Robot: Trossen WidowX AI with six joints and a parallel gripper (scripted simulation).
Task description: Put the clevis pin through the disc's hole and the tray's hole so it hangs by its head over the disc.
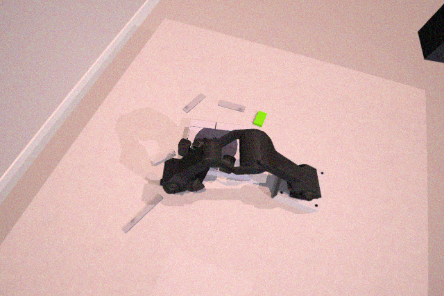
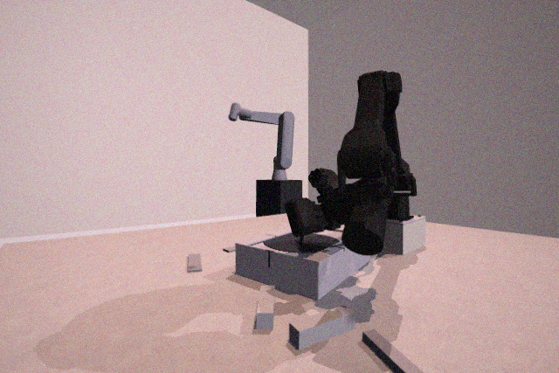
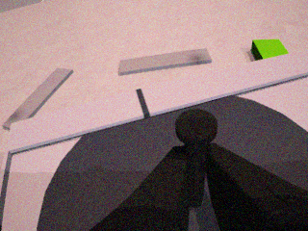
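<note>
Right now the steel pin is 1 cm below my gripper tip. The rest, counted from my gripper tip: green block 14 cm behind, 17 cm to the right, 8 cm below; rimmed tray 2 cm behind, 1 cm to the left, 4 cm below; dark disc 3 cm below.
</note>
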